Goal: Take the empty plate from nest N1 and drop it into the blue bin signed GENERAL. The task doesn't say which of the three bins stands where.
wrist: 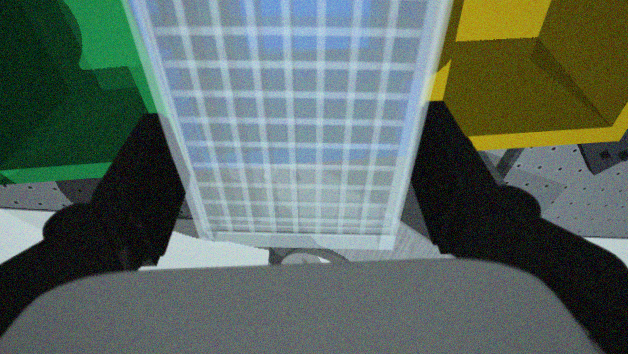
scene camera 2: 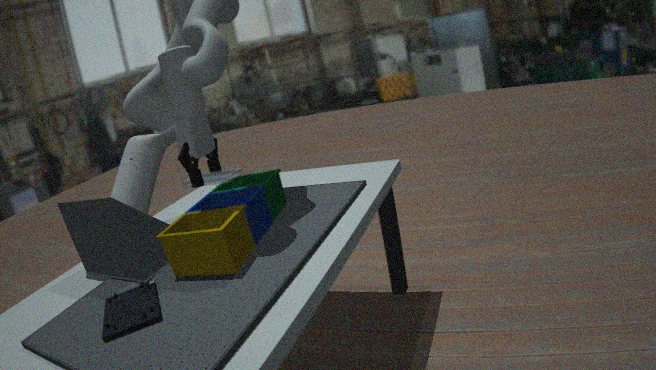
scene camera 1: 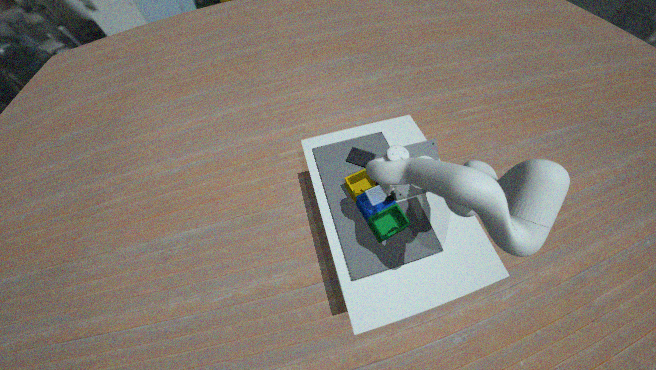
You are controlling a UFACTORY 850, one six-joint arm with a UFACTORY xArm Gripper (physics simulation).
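The clear gridded plate [scene camera 1: 376, 195] [scene camera 2: 222, 176] [wrist: 300, 120] is level between the two black fingers of my gripper [scene camera 2: 206, 176] [wrist: 296, 140]. The fingers lie along its two long sides, so the gripper is shut on it. The plate hangs above the bins, over the blue bin [scene camera 1: 366, 207] [scene camera 2: 261, 214], and in the wrist view its lower part overhangs the near rim. The blue bin stands between the green and yellow ones; its inside is mostly hidden. No GENERAL sign is readable, and I cannot make out nest N1.
The green bin [scene camera 1: 387, 222] [scene camera 2: 276, 196] [wrist: 55, 172] and the yellow bin [scene camera 1: 359, 184] [scene camera 2: 210, 255] [wrist: 545, 137] adjoin the blue bin. A black block [scene camera 1: 358, 156] [scene camera 2: 132, 314] and a tilted grey panel [scene camera 2: 112, 240] stand on the dark board [scene camera 1: 350, 250] [scene camera 2: 195, 320].
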